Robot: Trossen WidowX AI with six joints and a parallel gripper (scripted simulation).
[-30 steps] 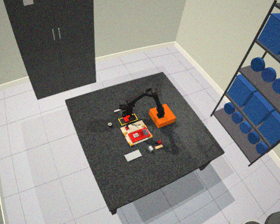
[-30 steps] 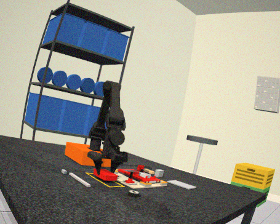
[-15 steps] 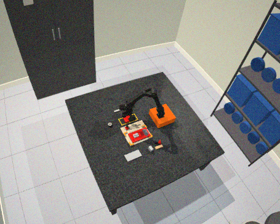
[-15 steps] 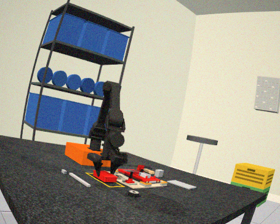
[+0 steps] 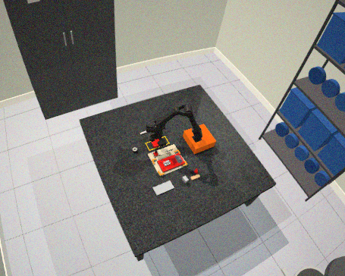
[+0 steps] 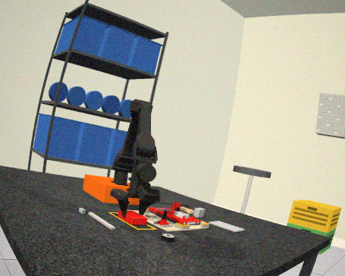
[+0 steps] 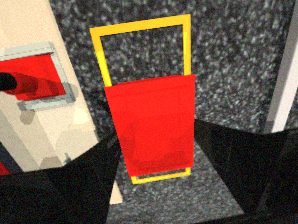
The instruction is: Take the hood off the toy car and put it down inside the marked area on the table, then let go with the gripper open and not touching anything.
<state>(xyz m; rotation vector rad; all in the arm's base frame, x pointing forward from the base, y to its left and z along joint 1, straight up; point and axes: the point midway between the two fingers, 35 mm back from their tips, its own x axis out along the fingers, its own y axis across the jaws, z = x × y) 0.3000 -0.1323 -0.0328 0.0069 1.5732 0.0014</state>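
The hood is right at my gripper tip.
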